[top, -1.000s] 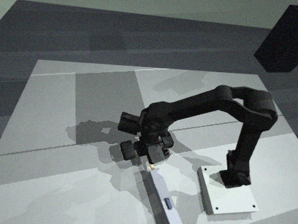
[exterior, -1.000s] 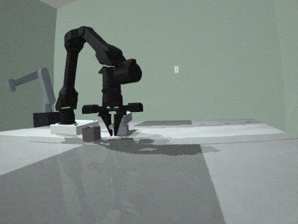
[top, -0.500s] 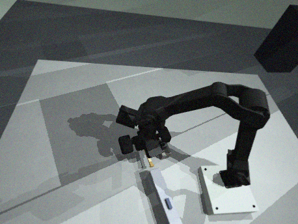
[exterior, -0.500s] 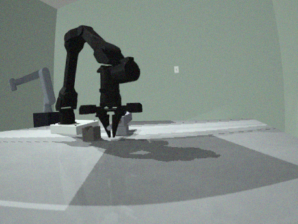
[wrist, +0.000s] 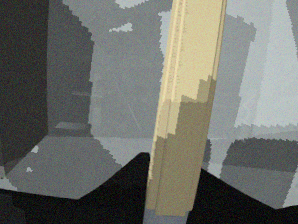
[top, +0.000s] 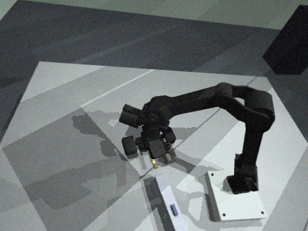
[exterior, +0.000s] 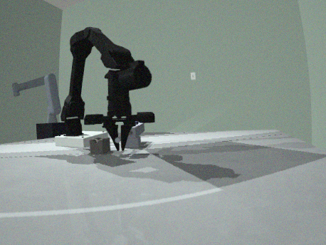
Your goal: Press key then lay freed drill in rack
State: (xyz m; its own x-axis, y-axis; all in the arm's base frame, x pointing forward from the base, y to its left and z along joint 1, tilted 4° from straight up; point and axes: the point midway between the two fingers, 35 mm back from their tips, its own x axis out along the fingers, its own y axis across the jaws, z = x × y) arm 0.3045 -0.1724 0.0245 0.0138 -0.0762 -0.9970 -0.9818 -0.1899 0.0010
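The drill is 1 cm behind my gripper tip, 4 cm to the left of it and 4 cm above it. From my gripper tip the other things lie so: blue key: 4 cm behind, 23 cm to the left, 4 cm above; then housing: 4 cm behind, 20 cm to the left, 4 cm above; then rack: 8 cm behind, 2 cm to the left, 1 cm above.
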